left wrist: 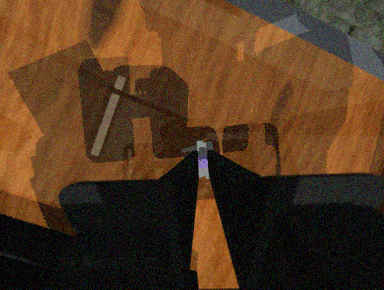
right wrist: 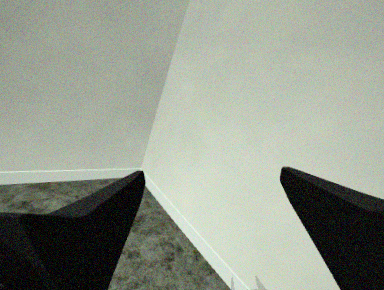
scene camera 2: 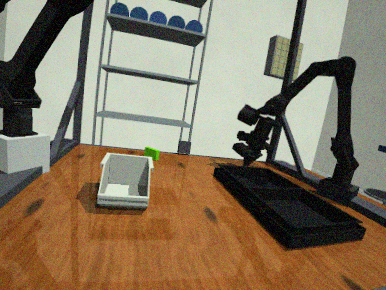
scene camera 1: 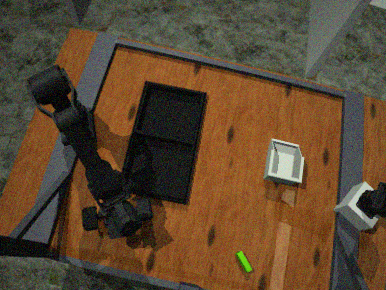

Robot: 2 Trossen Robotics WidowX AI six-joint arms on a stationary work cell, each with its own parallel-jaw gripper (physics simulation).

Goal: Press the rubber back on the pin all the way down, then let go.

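Where they show: left gripper, between the fingertips: (left wrist: 202,155) (scene camera 2: 245,165); right gripper, between the fingertips: (right wrist: 212,175); left arm's base, origin of its link: (scene camera 2: 340,183); right arm's base, origin of its link: (scene camera 2: 17,133) (scene camera 1: 368,204).
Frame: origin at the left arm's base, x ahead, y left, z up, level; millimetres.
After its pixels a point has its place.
Note:
The grey pin (left wrist: 201,144) {y -335, x 80, z -46 mm} lies under my left fingertips in the left wrist view, largely hidden by them. The small purple rubber back (left wrist: 203,163) {y -321, x 81, z -36 mm} shows in the narrow gap between the fingers. My left gripper (left wrist: 202,155) {y -326, x 81, z -40 mm} (scene camera 2: 246,162) {y -326, x 81, z -40 mm} points down low at the table and is nearly closed, apparently shut on the rubber back; the exact contact is hidden. How far down the rubber back sits on the pin cannot be told. Neither shows in the scene views. My right gripper (right wrist: 212,175) {y -497, x 1116, z 367 mm} is wide open and empty, facing the walls.
A black two-compartment tray (scene camera 1: 197,145) {y -132, x 353, z -22 mm} (scene camera 2: 287,239) {y 35, x 426, z -33 mm} lies close to the left gripper. A white-grey open bin (scene camera 1: 284,178) {y -301, x 578, z 28 mm} (scene camera 2: 123,202) {y -183, x 636, z -27 mm} stands farther off, and a bright green block (scene camera 1: 244,261) {y -503, x 406, z -13 mm} (scene camera 2: 152,153) {y -490, x 411, z -27 mm} lies on the table.

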